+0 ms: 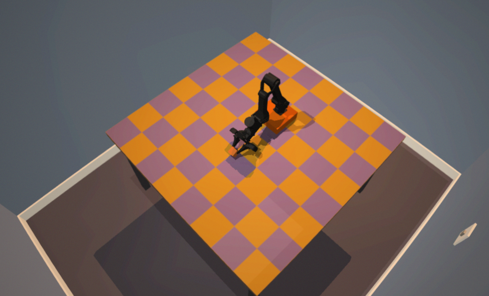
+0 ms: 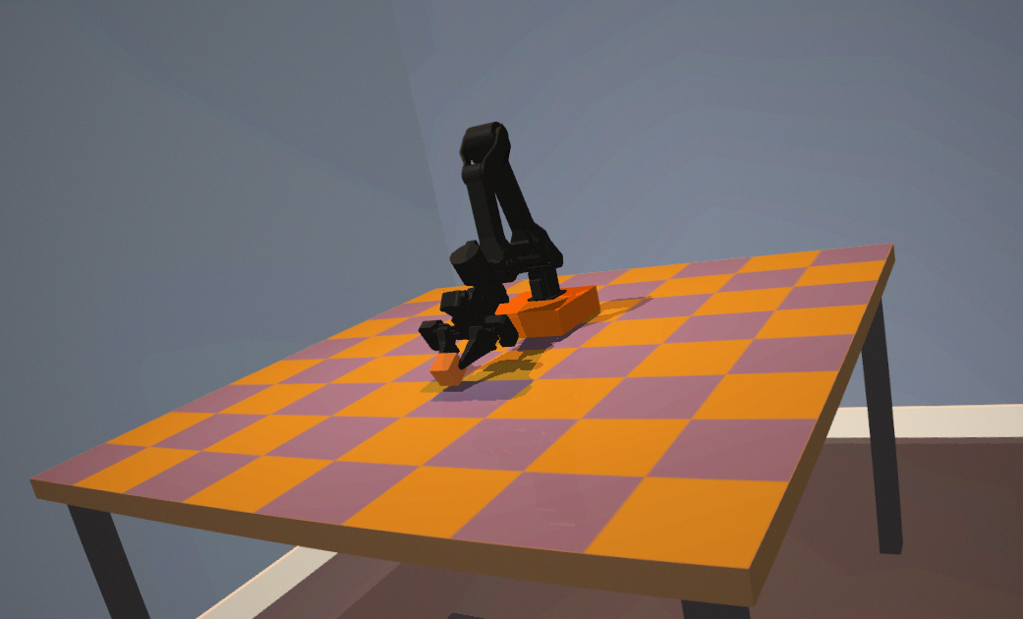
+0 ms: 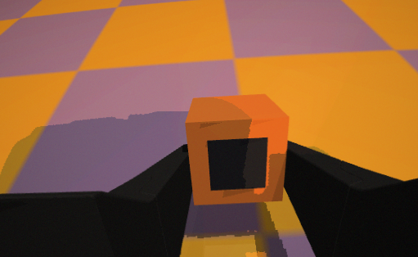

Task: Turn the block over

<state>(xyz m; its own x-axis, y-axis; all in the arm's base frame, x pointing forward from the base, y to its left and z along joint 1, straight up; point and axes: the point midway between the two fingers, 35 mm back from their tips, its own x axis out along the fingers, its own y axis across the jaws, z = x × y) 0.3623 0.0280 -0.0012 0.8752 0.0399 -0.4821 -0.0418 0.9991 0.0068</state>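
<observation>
Right now the small orange block is right at my gripper tip.
</observation>
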